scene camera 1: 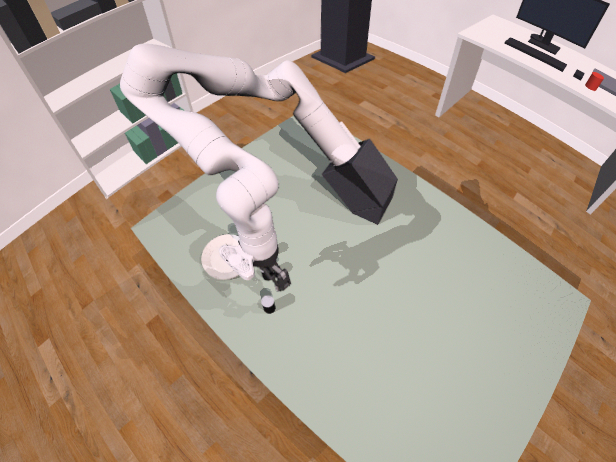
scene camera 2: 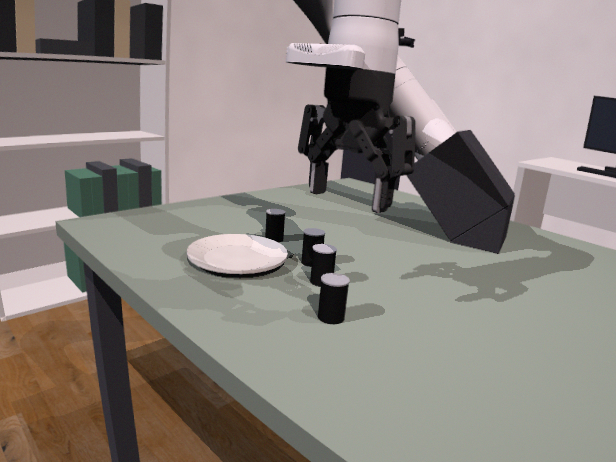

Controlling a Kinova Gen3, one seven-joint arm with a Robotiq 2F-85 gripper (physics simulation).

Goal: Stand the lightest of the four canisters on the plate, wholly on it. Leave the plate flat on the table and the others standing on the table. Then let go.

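Where they show: gripper, fingertip midpoint: (scene camera 1: 267, 276) (scene camera 2: 346, 201); arm's base, origin of the base link: (scene camera 1: 345, 156) (scene camera 2: 438, 149).
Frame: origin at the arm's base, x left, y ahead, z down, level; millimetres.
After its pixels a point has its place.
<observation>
Four alike black canisters with grey tops stand upright on the table. In scene camera 2 the nearest canister (scene camera 2: 333, 299) @(x 152, y 452, z 132 mm) stands apart; it also shows in scene camera 1 (scene camera 1: 268, 304) @(x 150, y 445, z 113 mm). A second canister (scene camera 2: 323, 266) @(x 75, y 390, z 134 mm) and a third canister (scene camera 2: 313, 247) @(x 54, y 390, z 113 mm) stand close behind it, and the fourth canister (scene camera 2: 275, 226) @(x -95, y 332, z 135 mm) stands behind the plate. The white plate (scene camera 2: 200, 255) @(x -96, y 476, z 158 mm) (scene camera 1: 211, 265) @(x -75, y 481, z 158 mm) lies flat and carries no canister. My gripper (scene camera 2: 348, 200) @(x 124, y 415, z 30 mm) (scene camera 1: 281, 286) is open and empty, above the table and higher than the canisters. The arm hides the other canisters in scene camera 1. Which is lightest cannot be seen.
The green table (scene camera 1: 400, 350) @(x 474, y 281, z 164 mm) (scene camera 2: 450, 375) @(x 297, y 430, z 164 mm) bears the dark arm base (scene camera 1: 367, 182) @(x 110, y 29, z 7 mm) (scene camera 2: 465, 195) @(x 94, y 41, z 69 mm) at its far side. A shelf unit (scene camera 1: 65, 127) (scene camera 2: 167, 100) stands beyond the table at the left, and a white desk (scene camera 1: 480, 32) stands at the right.
</observation>
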